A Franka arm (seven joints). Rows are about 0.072 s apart.
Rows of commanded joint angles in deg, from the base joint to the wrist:
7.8 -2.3 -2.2 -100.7 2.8 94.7 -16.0
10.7 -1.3 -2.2 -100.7 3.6 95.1 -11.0
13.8 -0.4 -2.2 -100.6 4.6 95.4 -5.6
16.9 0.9 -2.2 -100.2 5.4 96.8 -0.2
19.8 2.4 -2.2 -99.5 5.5 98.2 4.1
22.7 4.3 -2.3 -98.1 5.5 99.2 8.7
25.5 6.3 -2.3 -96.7 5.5 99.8 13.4
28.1 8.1 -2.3 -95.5 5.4 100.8 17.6
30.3 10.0 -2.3 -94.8 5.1 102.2 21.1
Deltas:
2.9 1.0 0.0 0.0 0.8 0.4 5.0
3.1 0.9 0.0 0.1 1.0 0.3 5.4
3.1 1.3 0.0 0.4 0.8 1.4 5.4
2.9 1.5 0.0 0.7 0.1 1.4 4.3
2.9 1.9 -0.1 1.4 0.0 1.0 4.6
2.8 2.0 0.0 1.4 0.0 0.6 4.7
2.6 1.8 0.0 1.2 -0.1 1.0 4.2
2.2 1.9 0.0 0.7 -0.3 1.4 3.5

